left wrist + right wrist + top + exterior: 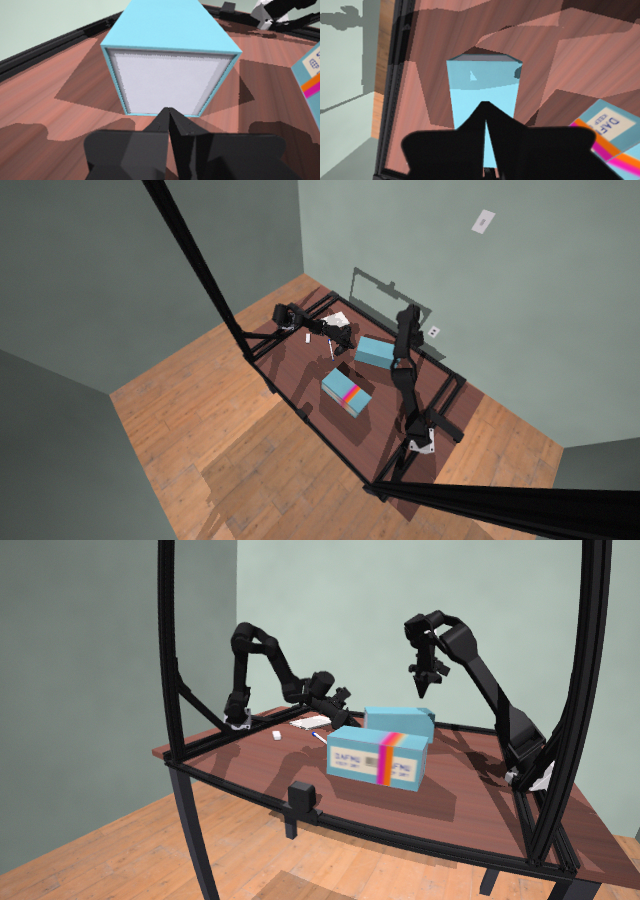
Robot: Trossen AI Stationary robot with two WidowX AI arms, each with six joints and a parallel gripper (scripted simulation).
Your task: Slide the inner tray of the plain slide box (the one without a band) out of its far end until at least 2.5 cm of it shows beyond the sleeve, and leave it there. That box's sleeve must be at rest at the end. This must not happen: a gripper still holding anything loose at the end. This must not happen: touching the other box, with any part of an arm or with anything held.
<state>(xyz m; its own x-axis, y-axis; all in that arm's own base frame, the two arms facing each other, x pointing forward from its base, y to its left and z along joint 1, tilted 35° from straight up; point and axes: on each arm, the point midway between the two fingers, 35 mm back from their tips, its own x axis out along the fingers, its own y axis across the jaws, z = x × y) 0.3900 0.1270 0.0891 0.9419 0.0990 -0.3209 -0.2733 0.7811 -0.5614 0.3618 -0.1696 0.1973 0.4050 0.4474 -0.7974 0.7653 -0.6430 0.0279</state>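
Now: the slide box 14 cm to the right of my left hand, 8 cm ahead of it and 1 cm below it. Also, from my left hand: white eraser (23 cm to the left, 11 cm behind, 5 cm below); then white notepad (21 cm to the left, 10 cm ahead, 6 cm below).
Now: the slide box 13 cm below my right hand, 7 cm to the left of it and 3 cm behind it. Round my right hand: white eraser (44 cm to the left, 22 cm behind, 17 cm below); white notepad (42 cm to the left, 17 cm below).
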